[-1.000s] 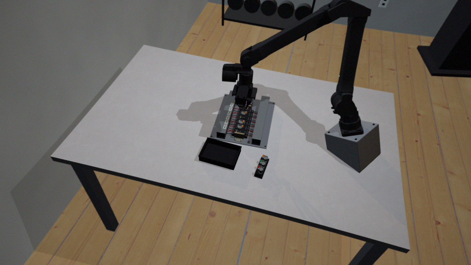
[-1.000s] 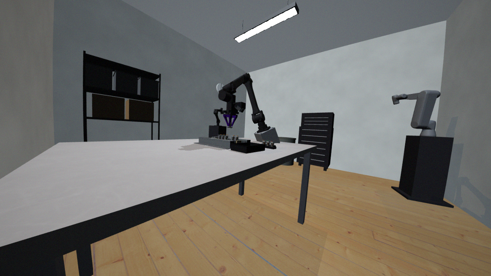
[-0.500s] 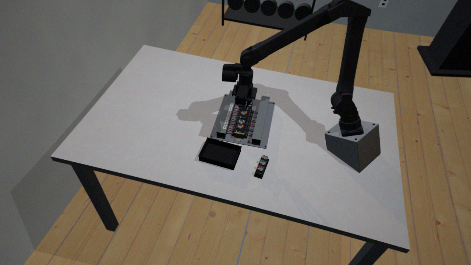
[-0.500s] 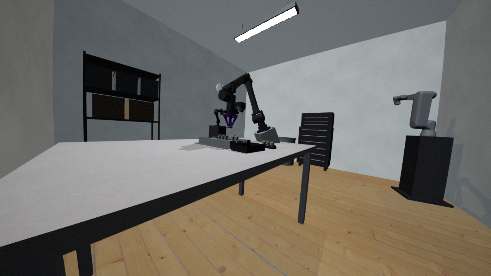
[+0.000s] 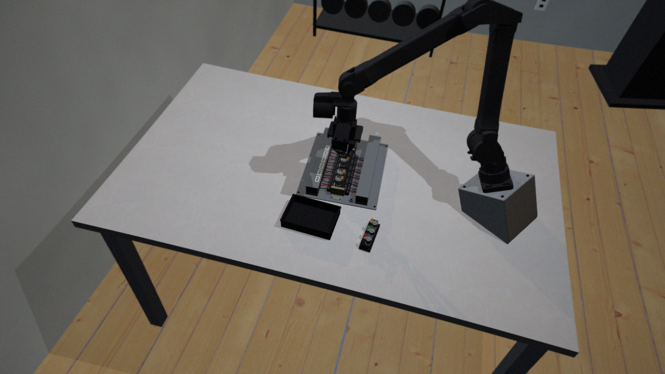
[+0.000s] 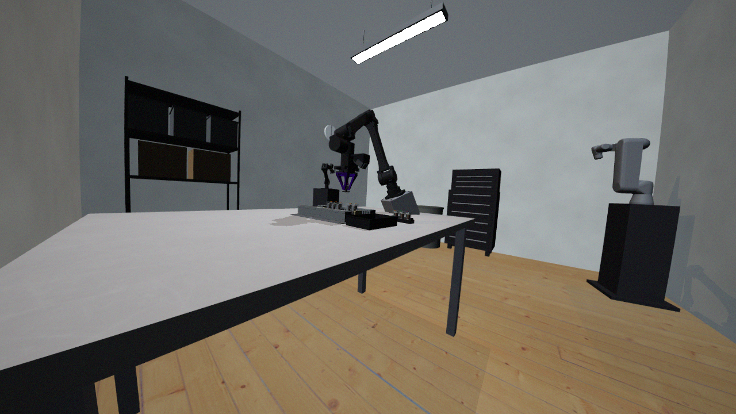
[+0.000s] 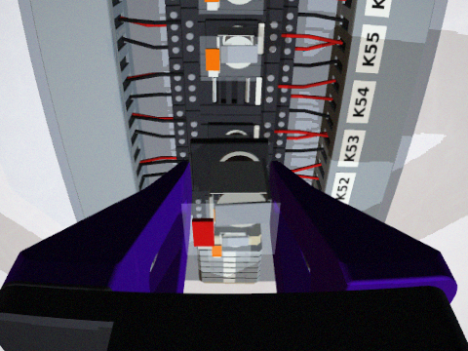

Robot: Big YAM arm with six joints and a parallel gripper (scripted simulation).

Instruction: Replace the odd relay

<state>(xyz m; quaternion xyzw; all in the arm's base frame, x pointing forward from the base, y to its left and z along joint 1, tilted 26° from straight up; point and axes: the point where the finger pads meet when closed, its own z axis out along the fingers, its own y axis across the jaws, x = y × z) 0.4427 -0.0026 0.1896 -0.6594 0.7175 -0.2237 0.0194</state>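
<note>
The grey panel is 13 cm below my hand, 6 cm to the right of it and 1 cm behind it.
</note>
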